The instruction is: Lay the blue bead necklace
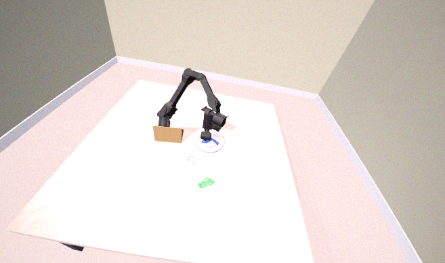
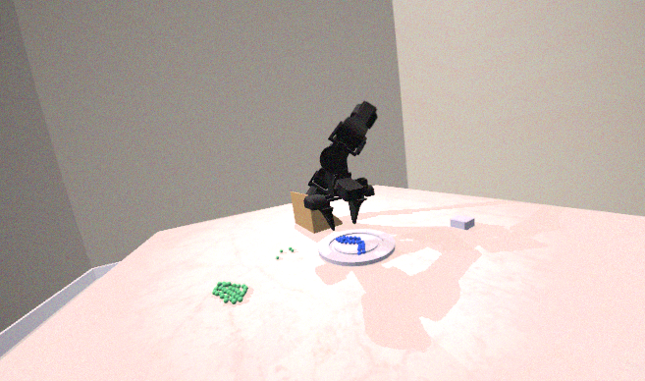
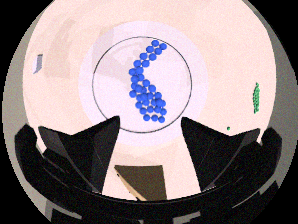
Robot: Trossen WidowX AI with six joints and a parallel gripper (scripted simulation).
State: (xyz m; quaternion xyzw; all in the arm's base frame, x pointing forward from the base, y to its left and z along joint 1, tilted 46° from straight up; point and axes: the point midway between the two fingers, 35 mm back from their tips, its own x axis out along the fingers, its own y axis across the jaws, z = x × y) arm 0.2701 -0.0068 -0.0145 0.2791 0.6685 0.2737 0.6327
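The round white bead board is 30 mm ahead of my gripper tip, 10 mm to the left of it and 40 mm below it. From my gripper tip the other things lie so: small grey block (130 mm ahead, 310 mm to the left, 40 mm below).
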